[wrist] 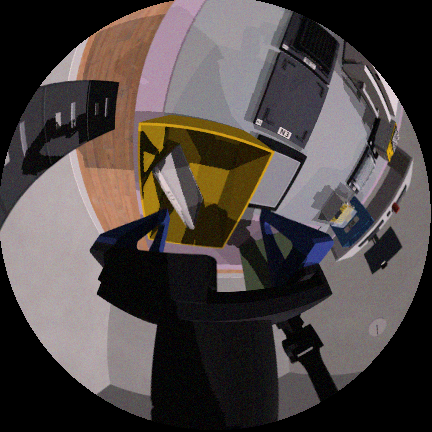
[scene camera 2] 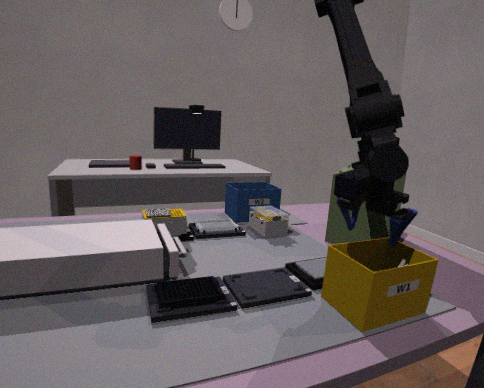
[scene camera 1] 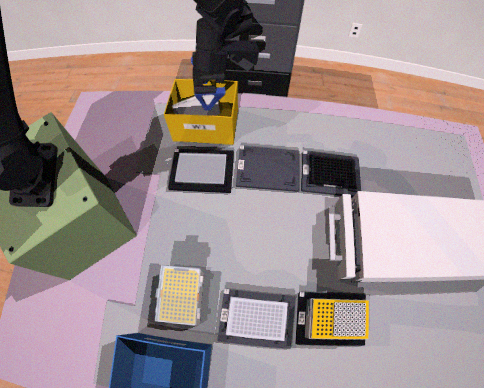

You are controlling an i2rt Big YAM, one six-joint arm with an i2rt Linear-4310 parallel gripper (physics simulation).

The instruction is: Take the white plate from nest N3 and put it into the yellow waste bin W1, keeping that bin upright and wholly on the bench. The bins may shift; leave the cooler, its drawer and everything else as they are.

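The white plate is inside the yellow bin W1, tilted on its edge and apart from the fingers. The bin stands upright on the bench, near its edge. My gripper is open and empty; its blue fingers are above the bin's opening, one close to the rim in the second scene view. The nest N3 is bare. The plate's lower edge is partly hidden in shadow.
A black-framed grey pad lies beside W1. A nest with a black plate is beyond N3. The white cooler stands at the right. A yellow-topped box, two loaded nests and the blue bin are on the other side.
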